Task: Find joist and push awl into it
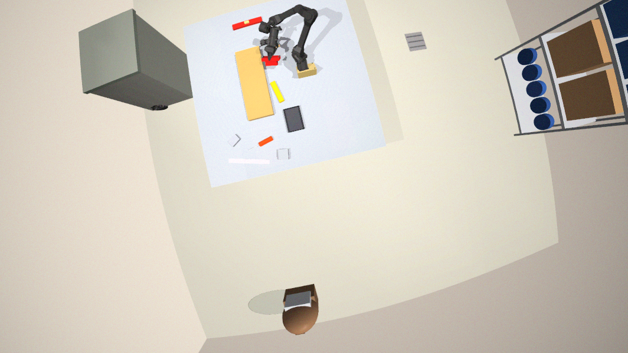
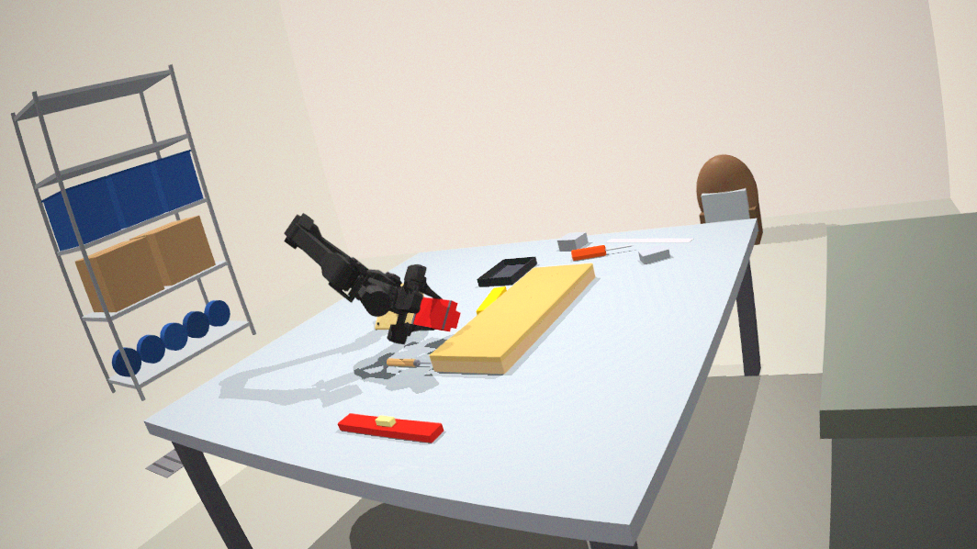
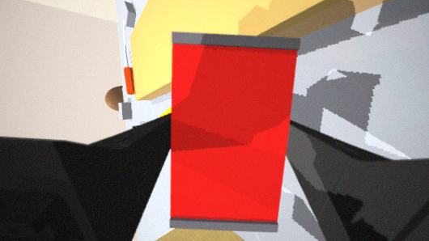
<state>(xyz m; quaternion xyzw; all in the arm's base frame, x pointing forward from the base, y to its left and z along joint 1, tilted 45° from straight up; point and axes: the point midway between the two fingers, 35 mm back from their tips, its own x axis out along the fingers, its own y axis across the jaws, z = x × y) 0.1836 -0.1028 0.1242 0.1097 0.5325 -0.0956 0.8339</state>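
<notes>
The awl lies 20 mm behind my gripper tip, 120 mm to the right of it and 60 mm below it. Round my gripper tip: red stud finder: 20 mm behind, 30 mm to the left, 20 mm below; yellow block: 20 mm ahead, 220 mm to the left, 60 mm below; red level: 90 mm ahead, 390 mm to the right, 60 mm below.
</notes>
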